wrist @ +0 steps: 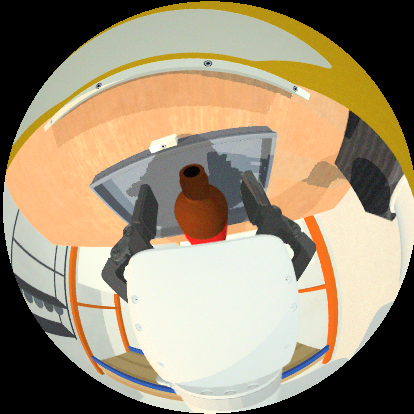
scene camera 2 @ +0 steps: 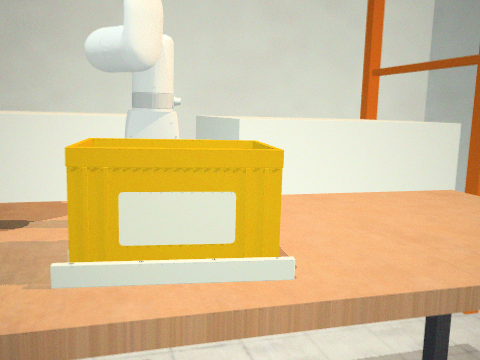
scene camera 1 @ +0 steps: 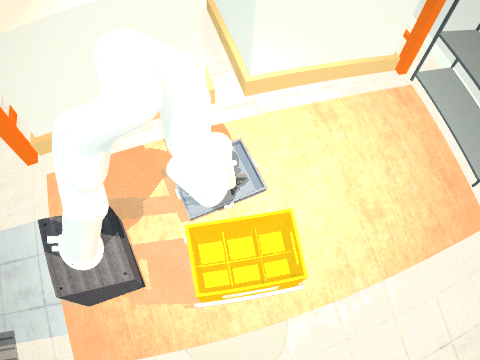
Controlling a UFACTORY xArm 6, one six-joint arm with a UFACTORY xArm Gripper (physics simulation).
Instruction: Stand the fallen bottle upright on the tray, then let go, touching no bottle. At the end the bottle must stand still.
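Pixels of known places: gripper, fingertip midpoint: point(wrist: 196, 186); arm's base at its link origin: point(scene camera 1: 81, 247).
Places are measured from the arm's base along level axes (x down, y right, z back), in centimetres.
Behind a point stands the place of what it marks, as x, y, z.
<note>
The brown bottle point(wrist: 201, 212) @(11.9, -16.7, -38.5) with a red label shows in the wrist view over the tray point(wrist: 225, 135) @(16.2, -9.6, -35.7) point(scene camera 1: 254, 175) @(18.0, -19.3, -52.1). It looks to lie on its side, its neck and open mouth towards the crate; its exact tilt is hard to tell. My gripper point(wrist: 196, 186) @(12.4, -12.9, -38.9) is open, one finger on each side of the bottle's neck and shoulder, with a gap on both sides. The palm hides the bottle's base. In scene camera 1 the arm covers the bottle and most of the gripper. In scene camera 2 the bottle, tray and gripper do not show.
The yellow six-compartment crate point(scene camera 1: 240, 218) @(1.0, -0.7, -42.9) point(scene camera 2: 175, 175) @(4.4, 17.5, -41.4) stands close beside the tray, with a white strip point(scene camera 2: 175, 273) @(17.0, 18.6, -41.4) along its foot. The dark robot pedestal point(scene camera 1: 125, 270) @(4.2, 6.7, -10.8) point(wrist: 350, 167) @(13.8, -9.4, -8.9) is on the tray's other side. A grey shelf unit stands beyond the table point(scene camera 1: 350, 175) @(18.5, -12.9, -84.0).
</note>
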